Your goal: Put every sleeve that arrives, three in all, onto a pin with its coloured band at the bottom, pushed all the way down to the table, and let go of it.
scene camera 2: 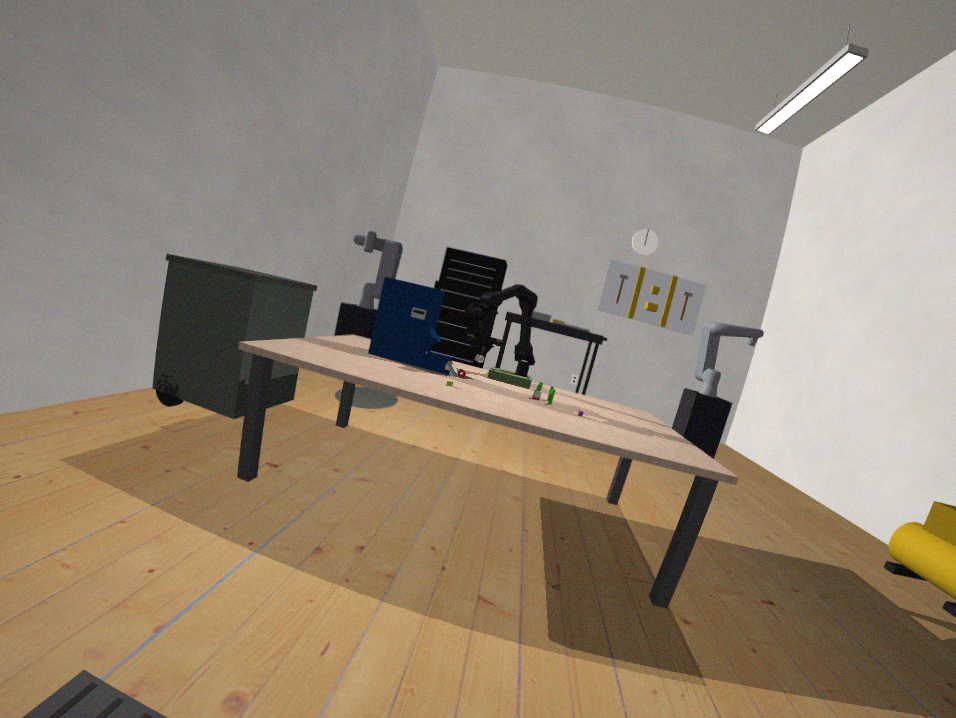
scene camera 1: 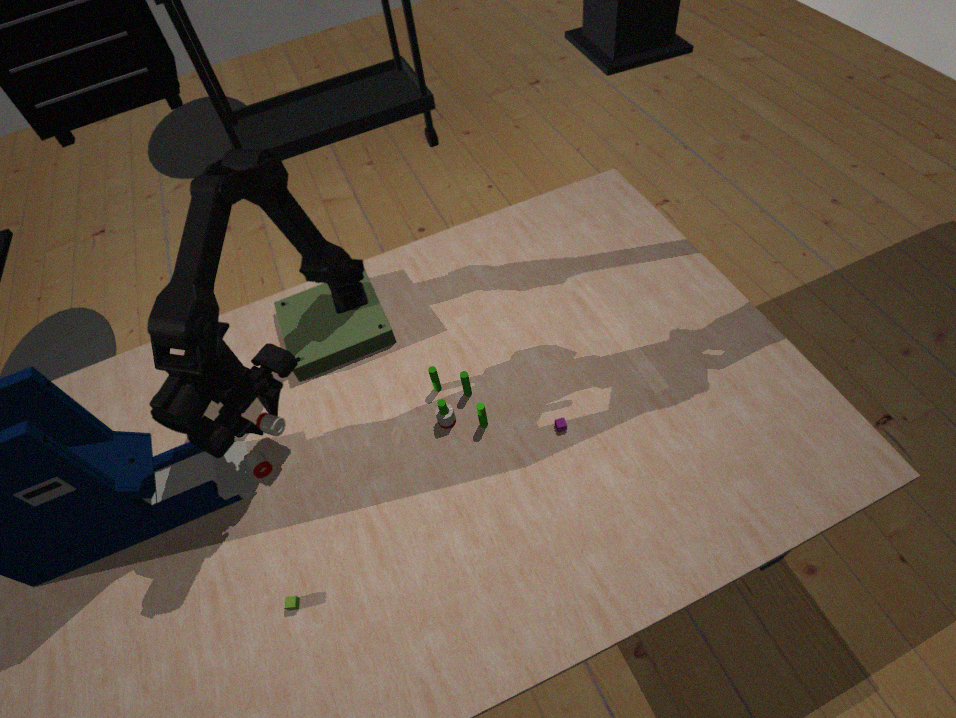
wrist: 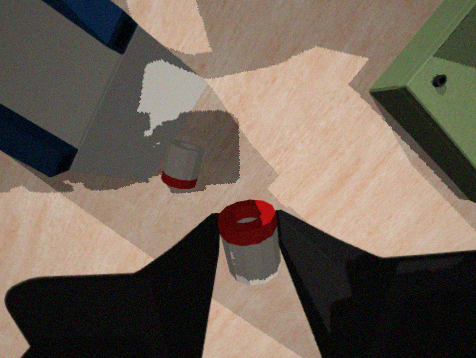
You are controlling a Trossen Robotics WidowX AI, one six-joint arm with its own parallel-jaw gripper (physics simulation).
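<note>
My gripper [scene camera 1: 265,420] [wrist: 246,218] is shut on a grey-white sleeve [scene camera 1: 273,425] [scene camera 2: 479,358] [wrist: 252,261], held tilted above the table, its red band at the left end in scene camera 1. In the wrist view the band is at the upper end, with the bore visible. A second sleeve [scene camera 1: 262,469] [scene camera 2: 461,373] [wrist: 184,161] lies on its side by the blue chute's lip. A third sleeve [scene camera 1: 445,418] [scene camera 2: 537,394] sits around a green pin [scene camera 1: 442,404], red band at the bottom. Three bare green pins [scene camera 1: 435,378] [scene camera 1: 466,384] [scene camera 1: 482,415] stand near it.
The blue chute [scene camera 1: 77,494] [scene camera 2: 405,324] stands left of my gripper. The green base block [scene camera 1: 370,338] [wrist: 425,107] carries the arm. A purple cube [scene camera 1: 560,424] [scene camera 2: 580,413] lies right of the pins; a lime cube [scene camera 1: 291,602] [scene camera 2: 449,383] lies near the front.
</note>
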